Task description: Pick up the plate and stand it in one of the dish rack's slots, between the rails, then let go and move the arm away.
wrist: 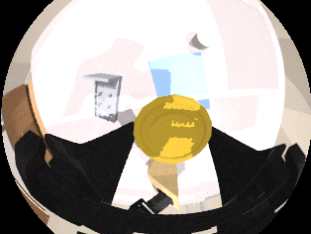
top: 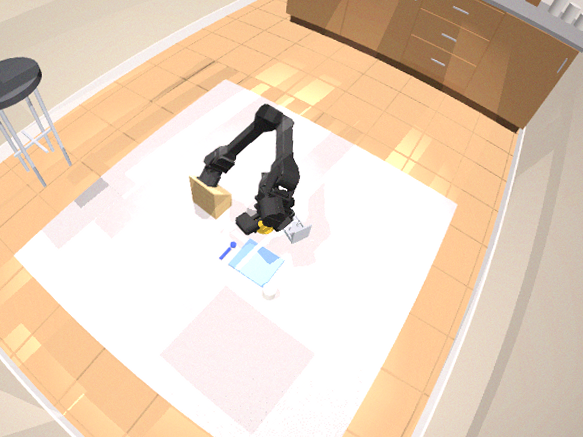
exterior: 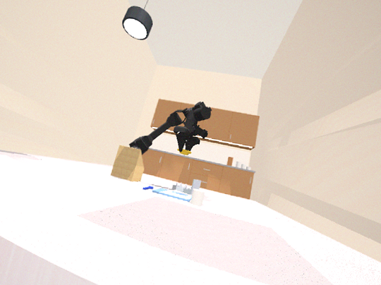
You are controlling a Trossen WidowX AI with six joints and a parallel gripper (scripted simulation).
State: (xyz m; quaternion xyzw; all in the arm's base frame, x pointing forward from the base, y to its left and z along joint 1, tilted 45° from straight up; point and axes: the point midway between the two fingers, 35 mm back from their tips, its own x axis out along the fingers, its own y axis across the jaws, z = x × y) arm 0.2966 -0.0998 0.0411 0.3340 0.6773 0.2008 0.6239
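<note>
My gripper tip is 1 cm short of the dish rack, 16 cm to the right of it and 16 cm above it. The rest, counted from my gripper tip: blue spoon (10 cm behind, 6 cm to the right, 18 cm below); then light blue mat (1 cm ahead, 4 cm to the right, 18 cm below); then yellow plate (1 cm above).
</note>
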